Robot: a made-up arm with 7 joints.
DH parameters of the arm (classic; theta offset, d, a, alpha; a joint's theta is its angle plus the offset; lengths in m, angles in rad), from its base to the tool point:
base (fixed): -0.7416 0 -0.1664 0
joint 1: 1.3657 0 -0.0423 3.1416
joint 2: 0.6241 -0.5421 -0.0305 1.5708
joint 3: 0 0.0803 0.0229 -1.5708
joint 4: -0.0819 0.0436 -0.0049 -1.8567
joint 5: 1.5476 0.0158 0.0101 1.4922
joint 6: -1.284 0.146 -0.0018 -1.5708
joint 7: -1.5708 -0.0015 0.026 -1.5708
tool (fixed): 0 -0.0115 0 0
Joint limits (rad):
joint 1: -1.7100..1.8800
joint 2: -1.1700..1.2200
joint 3: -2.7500..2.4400
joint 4: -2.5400..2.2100
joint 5: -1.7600..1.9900
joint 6: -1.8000..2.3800
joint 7: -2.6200..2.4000
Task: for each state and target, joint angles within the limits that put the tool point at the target. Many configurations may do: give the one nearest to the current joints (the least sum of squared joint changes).
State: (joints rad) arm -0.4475 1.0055 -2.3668 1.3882 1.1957 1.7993 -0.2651
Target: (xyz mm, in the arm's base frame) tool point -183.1 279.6 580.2
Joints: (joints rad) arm -0.5923 0.6627 -2.0860 0.8764 1.0513 1.8749 -0.1856
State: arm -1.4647 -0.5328 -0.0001 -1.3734 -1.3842 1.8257 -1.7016
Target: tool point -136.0 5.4 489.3
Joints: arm -1.7100 0.0699 -0.8574 -1.4471 -1.7190 1.6707 -1.6238
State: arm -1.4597 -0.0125 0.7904 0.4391 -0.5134 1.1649 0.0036
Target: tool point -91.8 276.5 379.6
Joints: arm -1.7100 0.3126 1.1410 0.3490 -0.8484 1.1979 -0.0447
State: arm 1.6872 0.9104 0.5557 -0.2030 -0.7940 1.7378 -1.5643
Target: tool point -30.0 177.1 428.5
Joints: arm 1.5217 1.1317 0.0217 -0.0945 -0.4494 1.7201 -1.5955
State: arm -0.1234 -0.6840 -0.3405 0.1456 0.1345 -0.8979 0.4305
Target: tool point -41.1 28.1 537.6
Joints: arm -0.4975 -0.0156 -0.3046 0.4351 -0.1707 -0.8946 0.4091
